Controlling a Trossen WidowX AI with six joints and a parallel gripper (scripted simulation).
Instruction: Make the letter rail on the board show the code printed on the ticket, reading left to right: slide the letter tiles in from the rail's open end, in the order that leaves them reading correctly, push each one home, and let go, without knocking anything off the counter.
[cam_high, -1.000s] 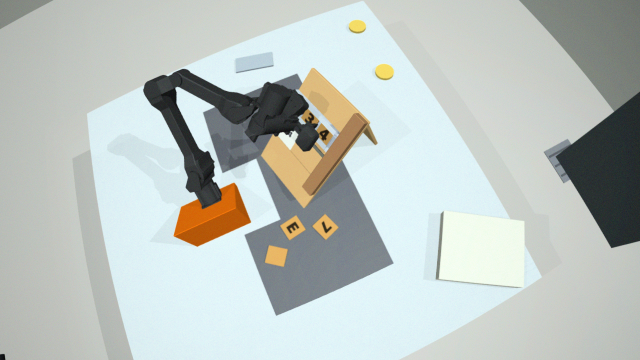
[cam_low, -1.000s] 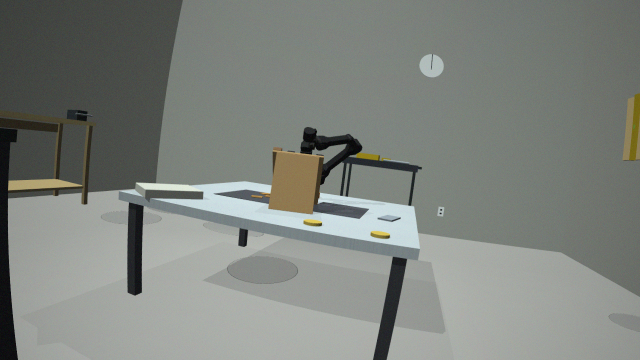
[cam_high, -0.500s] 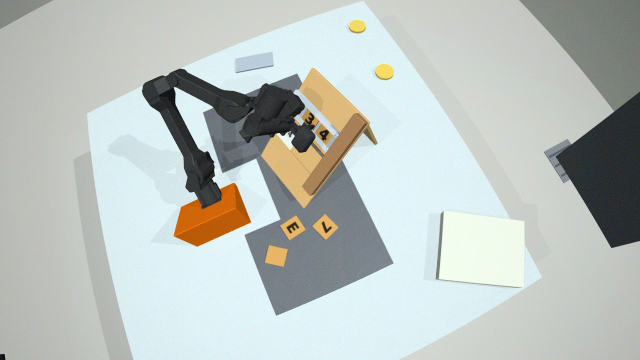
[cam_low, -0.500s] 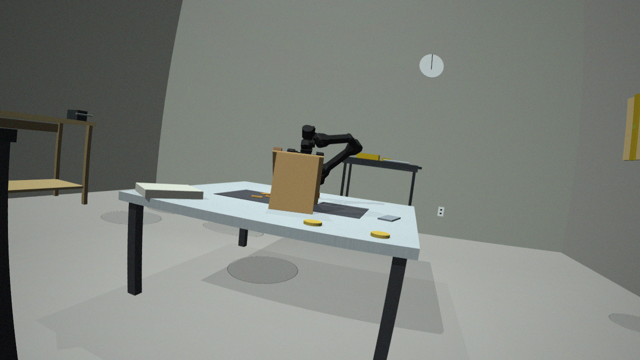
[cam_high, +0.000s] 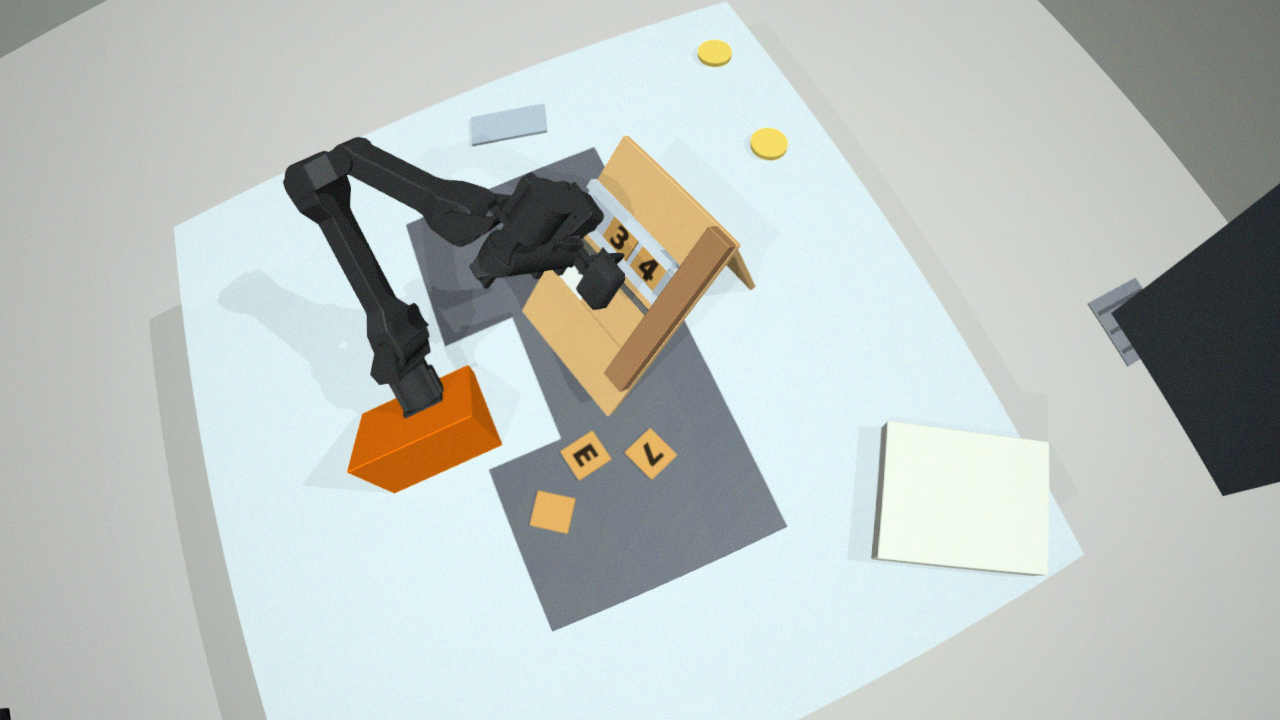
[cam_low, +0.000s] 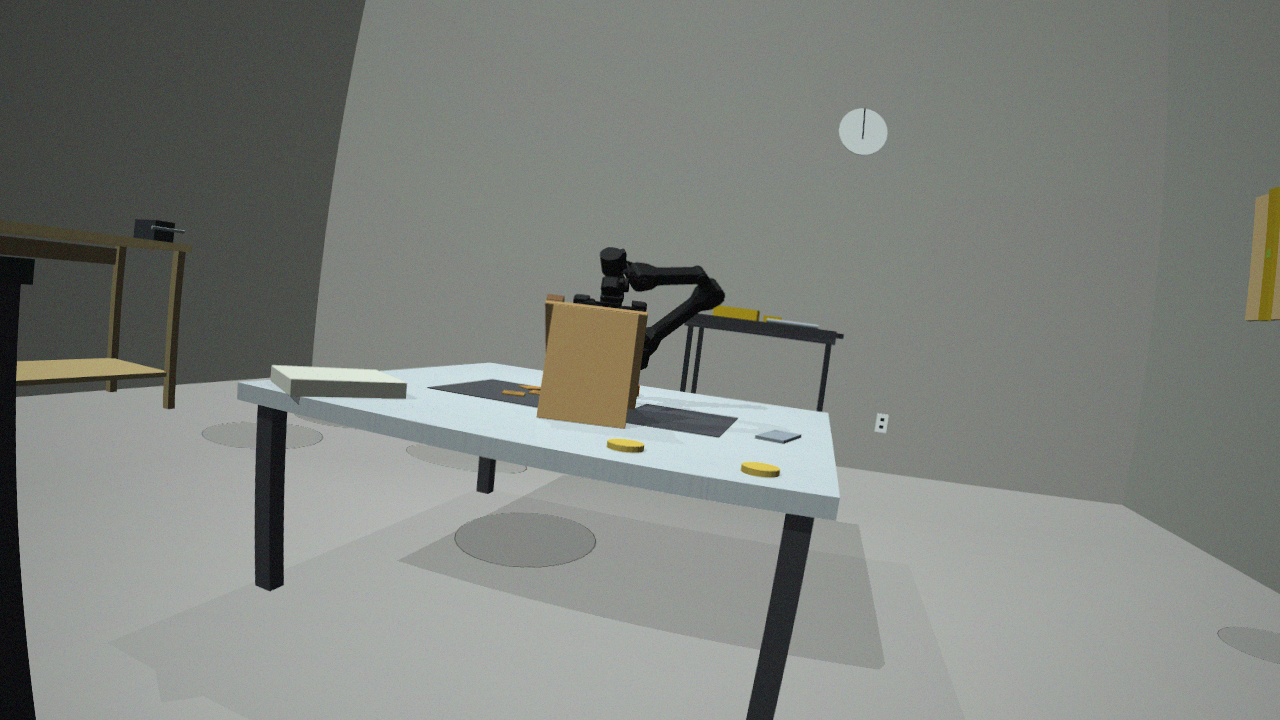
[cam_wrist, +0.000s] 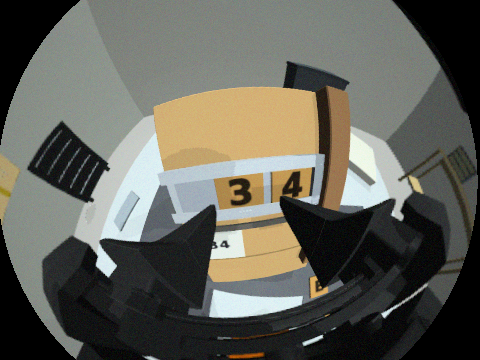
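Now: gripper tip 2 cm short of the tile marked 3, 2 cm above it and 1 cm to the right of it. Also, from my gripper tip: white ticket (9 cm below, 5 cm behind, 4 cm to the left); tile marked 4 (5 cm to the right, 4 cm ahead, 2 cm below); blank tile (27 cm to the right, 24 cm behind, 20 cm below).
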